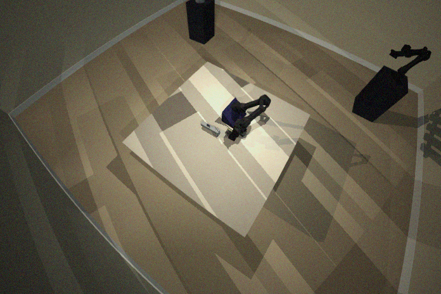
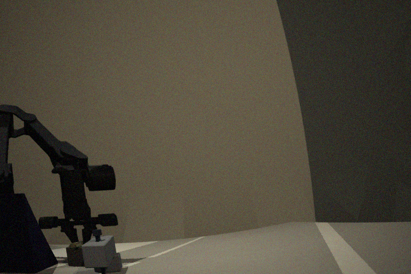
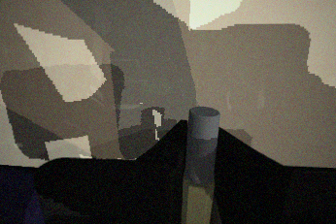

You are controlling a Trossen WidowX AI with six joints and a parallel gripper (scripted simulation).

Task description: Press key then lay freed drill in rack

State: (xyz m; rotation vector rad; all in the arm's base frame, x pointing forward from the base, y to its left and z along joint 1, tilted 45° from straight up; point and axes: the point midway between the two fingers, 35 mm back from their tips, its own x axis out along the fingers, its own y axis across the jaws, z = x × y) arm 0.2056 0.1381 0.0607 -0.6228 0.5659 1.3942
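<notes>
Right now the drill is 4 cm to the right of my gripper tip and 3 cm above it. The rest, counted from my gripper tip: blue key 7 cm ahead, 24 cm to the right, 4 cm above; small dark block 5 cm to the right, 1 cm above.
</notes>
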